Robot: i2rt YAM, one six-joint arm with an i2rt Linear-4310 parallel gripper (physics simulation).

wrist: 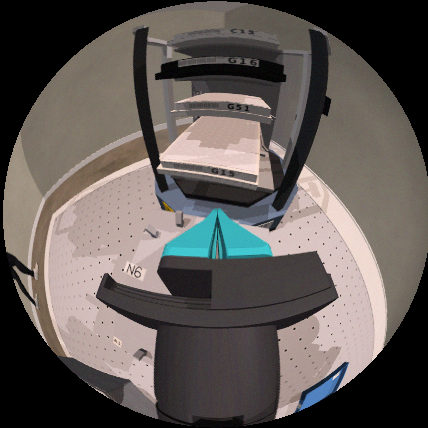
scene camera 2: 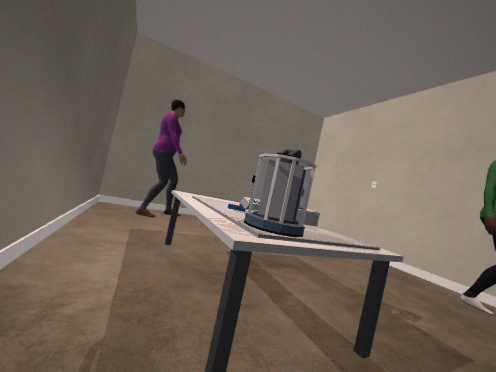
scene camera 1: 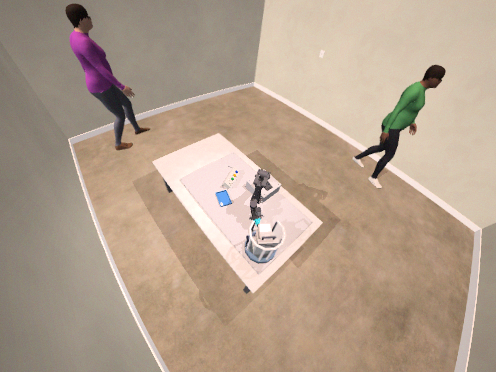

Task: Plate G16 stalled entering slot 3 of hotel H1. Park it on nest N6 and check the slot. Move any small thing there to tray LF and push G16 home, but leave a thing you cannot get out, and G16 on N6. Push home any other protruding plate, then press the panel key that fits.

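Observation:
Hotel H1 is an upright round frame with dark front posts and a blue base. In the wrist view, plates C15, black-fronted G16, G51 and pale G15 sit in it from top to bottom. G15's front edge reaches nearest the camera. The inside of slot 3 is hidden. My gripper is shut with nothing between its teal tips, in front of and below G15's edge. Label N6 lies left of the gripper; the nest is partly hidden.
A blue tray, its label unreadable, lies on the table. A small panel has coloured keys. A grey box is beside the arm. Two people stand away from the table.

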